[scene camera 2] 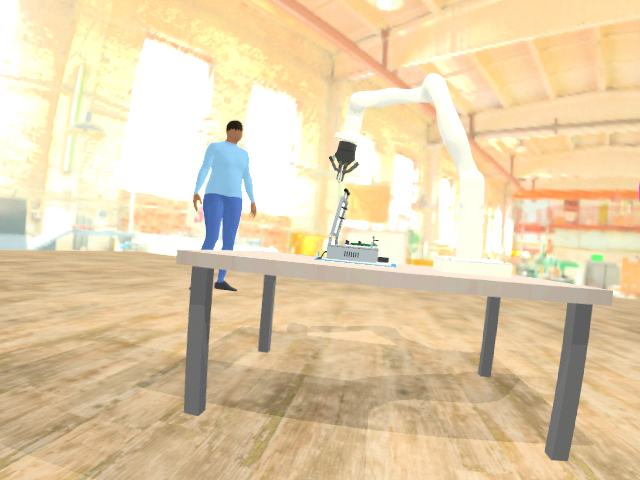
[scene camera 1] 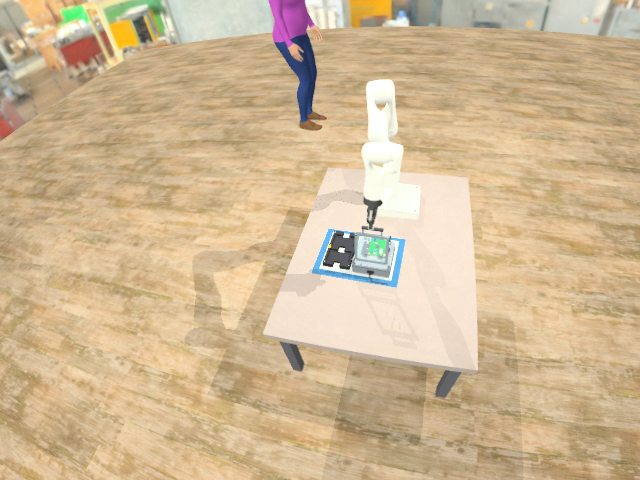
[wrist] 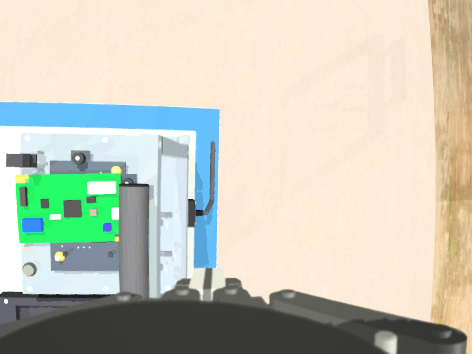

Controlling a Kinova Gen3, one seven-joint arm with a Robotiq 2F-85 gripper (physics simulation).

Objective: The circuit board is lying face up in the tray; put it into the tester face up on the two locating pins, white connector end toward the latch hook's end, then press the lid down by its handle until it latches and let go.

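Seen in the pictures: gripper, fingertip midpoint: (scene camera 2: pixel 338 182) (scene camera 1: pixel 370 229) (wrist: pixel 209 289); arm's base, origin of the base link: (scene camera 2: pixel 467 258).
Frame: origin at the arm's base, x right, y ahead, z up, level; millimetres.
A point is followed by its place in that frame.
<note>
The green circuit board (scene camera 1: pixel 377 247) (scene camera 2: pixel 359 241) @(x -50, y 414, z 25 mm) (wrist: pixel 68 207) lies face up in the grey tester (scene camera 1: pixel 372 264) @(x 13, y 524, z 44 mm) (scene camera 2: pixel 352 252) @(x -71, y 435, z -18 mm) (wrist: pixel 95 146) @(x -57, y 428, z 5 mm). The tester's lid (scene camera 2: pixel 336 219) @(x -54, y 506, z 98 mm) (wrist: pixel 173 213) @(x 2, y 507, z 127 mm) stands raised, nearly upright. Its grey bar handle (scene camera 1: pixel 372 228) (scene camera 2: pixel 345 191) @(x -26, y 485, z 210 mm) (wrist: pixel 133 236) @(x 0, y 483, z 223 mm) is at the top of the lid. My gripper (scene camera 1: pixel 370 222) @(x 21, y 518, z 250 mm) (scene camera 2: pixel 341 177) @(x 21, y 518, z 250 mm) (wrist: pixel 209 289) @(x 21, y 518, z 250 mm) is shut and empty. It hangs just above the handle and is apart from it. In the wrist view its fingertips show to the right of the handle. The black tray (scene camera 1: pixel 338 250) @(x 202, y 409, z -41 mm) stands empty beside the tester.
Tester and tray stand on a blue mat (scene camera 1: pixel 320 270) @(x 263, y 536, z -53 mm) (wrist: pixel 114 114) @(x -100, y 442, z -53 mm) on the table (scene camera 1: pixel 371 325) @(x -24, y 783, z -55 mm) (scene camera 2: pixel 465 287) @(x -463, y 113, z -79 mm). A bent black lever (wrist: pixel 209 178) @(x -17, y 559, z -53 mm) sticks out at the tester's lid end. The arm's base (scene camera 1: pixel 406 204) @(x -104, y 59, z -7 mm) is behind. A person (scene camera 1: pixel 297 51) (scene camera 2: pixel 223 196) walks on the floor beyond the table.
</note>
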